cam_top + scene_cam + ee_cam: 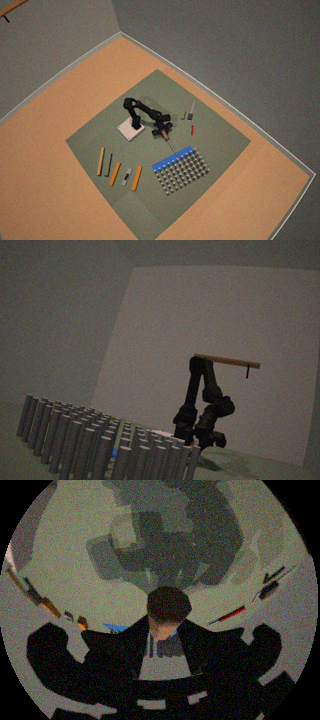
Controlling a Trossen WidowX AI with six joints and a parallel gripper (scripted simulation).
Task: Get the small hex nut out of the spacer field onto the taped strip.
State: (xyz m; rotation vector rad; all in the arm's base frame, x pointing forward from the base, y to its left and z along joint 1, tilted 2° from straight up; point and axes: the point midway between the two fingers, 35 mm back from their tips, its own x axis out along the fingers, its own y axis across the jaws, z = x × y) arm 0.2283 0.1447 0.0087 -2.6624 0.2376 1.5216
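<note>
The hook tool lies 10 cm ahead of my gripper tip and 2 cm to the right of it. From my gripper tip the other things lie so: blue taped strip: 20 cm ahead, 8 cm to the right, 3 cm below; then red-handled screwdriver: 20 cm to the left, 13 cm ahead, 3 cm below; then grey block: 49 cm to the right, 9 cm ahead, 2 cm below.
</note>
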